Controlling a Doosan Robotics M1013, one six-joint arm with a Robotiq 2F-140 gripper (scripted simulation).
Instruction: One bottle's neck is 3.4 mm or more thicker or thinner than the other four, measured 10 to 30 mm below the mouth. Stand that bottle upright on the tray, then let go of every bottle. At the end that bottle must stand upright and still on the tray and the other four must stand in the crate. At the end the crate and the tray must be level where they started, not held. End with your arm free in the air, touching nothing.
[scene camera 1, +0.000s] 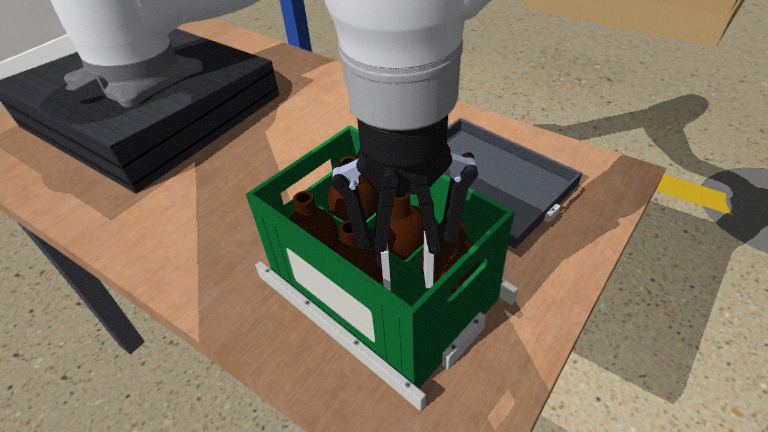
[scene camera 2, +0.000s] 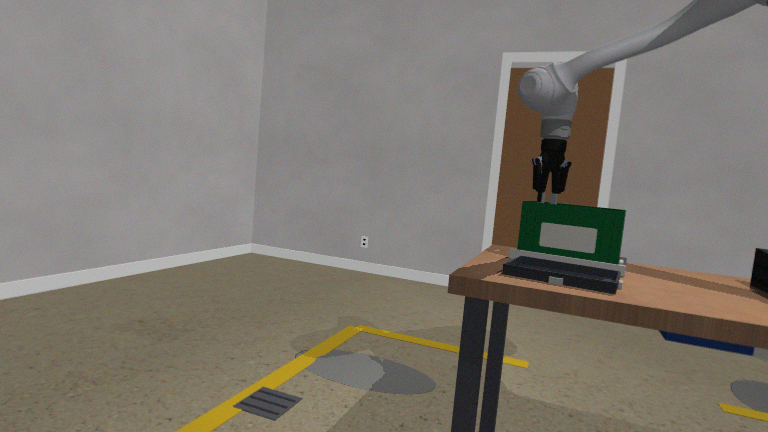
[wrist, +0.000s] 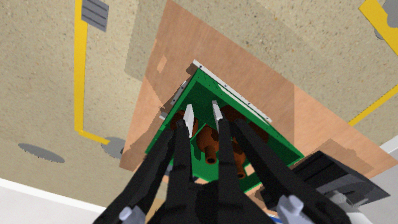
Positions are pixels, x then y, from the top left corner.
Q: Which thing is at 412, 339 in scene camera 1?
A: A crate.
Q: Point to the gripper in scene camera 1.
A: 407, 279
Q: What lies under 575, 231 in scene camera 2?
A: A crate.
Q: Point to a bottle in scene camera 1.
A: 369, 196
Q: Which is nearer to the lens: the bottle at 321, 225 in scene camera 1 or the grey tray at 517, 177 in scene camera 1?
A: The bottle.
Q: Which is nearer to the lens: the bottle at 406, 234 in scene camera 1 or the grey tray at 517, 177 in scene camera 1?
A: The bottle.
